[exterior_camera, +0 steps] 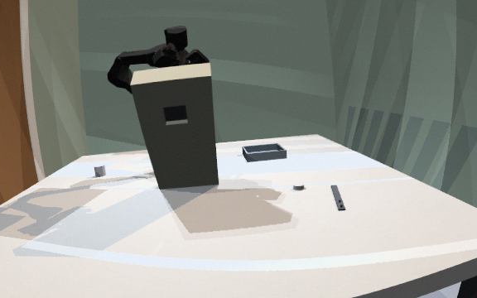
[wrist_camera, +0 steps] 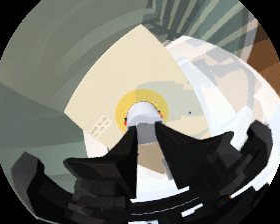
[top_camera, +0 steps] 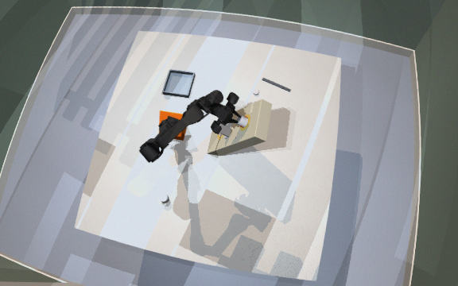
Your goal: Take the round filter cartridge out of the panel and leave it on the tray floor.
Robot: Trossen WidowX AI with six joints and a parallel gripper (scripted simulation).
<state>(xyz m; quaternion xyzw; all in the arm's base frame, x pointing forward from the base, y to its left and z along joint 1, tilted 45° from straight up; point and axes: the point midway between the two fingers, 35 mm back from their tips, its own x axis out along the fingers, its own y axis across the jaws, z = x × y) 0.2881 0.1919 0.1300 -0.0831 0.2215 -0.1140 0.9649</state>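
Right now my gripper tip is 100 mm above the beige service panel and 10 mm past it. Round my gripper tip: small grey cylinder: 410 mm to the right, 270 mm behind, 250 mm below; then round pale filter cartridge: 10 mm below, 10 mm ahead; then dark-rimmed tray: 440 mm behind, 260 mm below, 220 mm to the left.
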